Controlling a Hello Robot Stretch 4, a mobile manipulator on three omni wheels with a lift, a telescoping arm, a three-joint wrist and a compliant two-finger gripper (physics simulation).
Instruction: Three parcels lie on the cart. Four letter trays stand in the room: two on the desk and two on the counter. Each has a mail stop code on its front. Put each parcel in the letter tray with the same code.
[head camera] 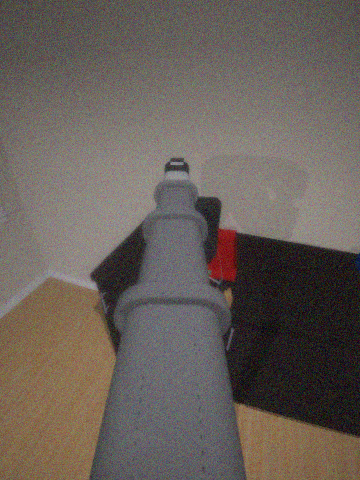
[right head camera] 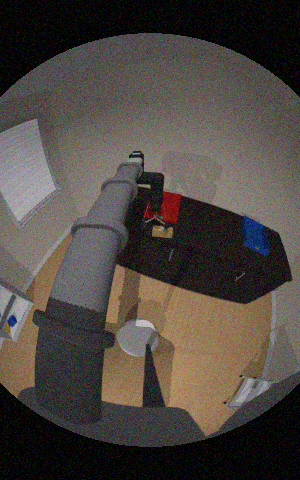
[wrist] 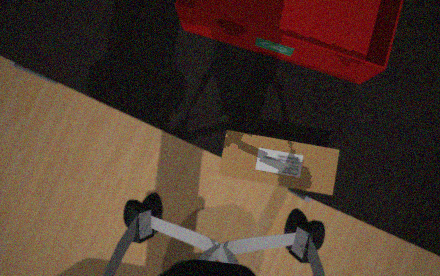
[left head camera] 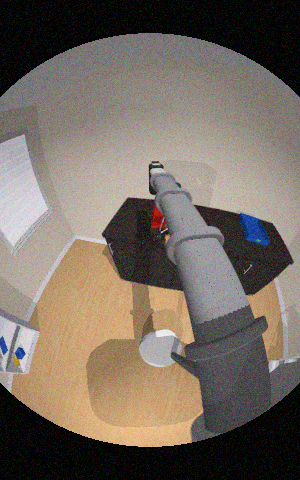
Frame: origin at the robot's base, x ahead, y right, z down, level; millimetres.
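Where they show: gripper, fingertip midpoint: (right head camera: 153, 228) (wrist: 223, 217) (left head camera: 168, 237); robot's base, link origin: (right head camera: 138, 336) (left head camera: 159, 346).
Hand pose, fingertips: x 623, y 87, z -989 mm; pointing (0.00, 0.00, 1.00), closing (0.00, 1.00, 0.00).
Things, the pixels of their top centre, and the offset from my fingertips. Level surfaces: height alone.
- brown parcel, top centre: (wrist: 279, 162) (right head camera: 162, 228) dx +56, dy +56, dz +55 mm
- dark counter, surface height: dz +107 mm
- red letter tray, top centre: (head camera: 210, 244) (right head camera: 164, 200) (left head camera: 167, 209) dx +363, dy +76, dz +44 mm
- blue letter tray, top centre: (right head camera: 256, 231) (left head camera: 254, 225) dx +108, dy +881, dz +44 mm
My gripper (right head camera: 156, 220) (wrist: 223, 217) is open with nothing between its fingers. In the wrist view its fingertips stand below the brown parcel (wrist: 320, 170) (right head camera: 159, 234), apart from it. The parcel has a white label and lies at the front edge of the dark counter (head camera: 300, 300) (left head camera: 220, 220) (right head camera: 215, 230) (wrist: 390, 125); one corner appears to overhang. The red letter tray (head camera: 226, 255) (left head camera: 157, 217) (right head camera: 170, 207) (wrist: 230, 25) stands behind the parcel, its green code plate (wrist: 275, 46) unreadable. The blue letter tray (left head camera: 255, 230) (right head camera: 256, 235) stands near the counter's right end.
My telescoping arm (head camera: 175, 380) (left head camera: 215, 280) (right head camera: 90, 270) crosses above the counter's left part. A round pale grey object (left head camera: 159, 349) (right head camera: 136, 339) shows over the floor in front. A white open unit holding small blue and yellow things is at the left edge. The wall is behind the counter.
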